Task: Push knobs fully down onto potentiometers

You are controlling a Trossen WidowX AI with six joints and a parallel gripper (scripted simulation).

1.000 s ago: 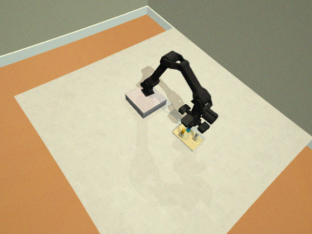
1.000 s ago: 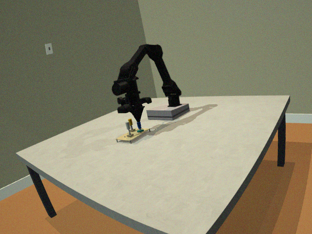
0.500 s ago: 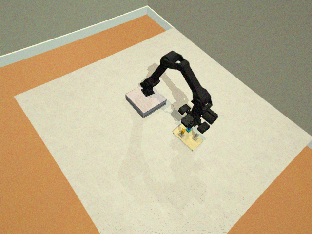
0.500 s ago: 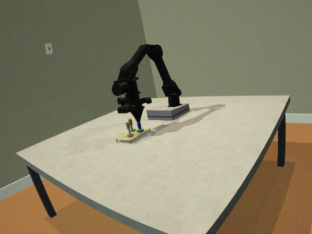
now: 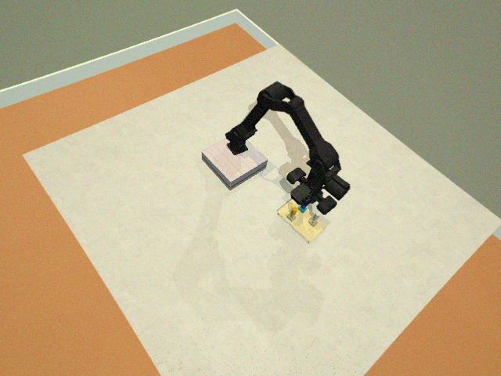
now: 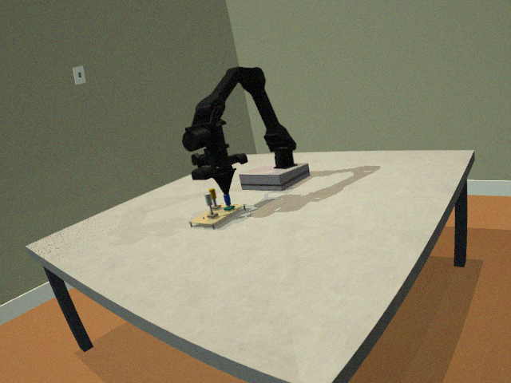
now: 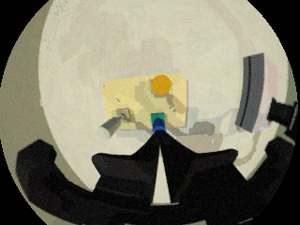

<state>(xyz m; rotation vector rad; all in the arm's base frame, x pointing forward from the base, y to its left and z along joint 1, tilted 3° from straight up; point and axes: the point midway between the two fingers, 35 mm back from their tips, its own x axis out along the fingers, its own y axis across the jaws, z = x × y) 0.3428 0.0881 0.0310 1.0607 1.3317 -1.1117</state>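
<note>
Now: gripper tip 10 mm above the blue knob. The rest, counted from my gripper tip: grey knob: 60 mm ahead.
</note>
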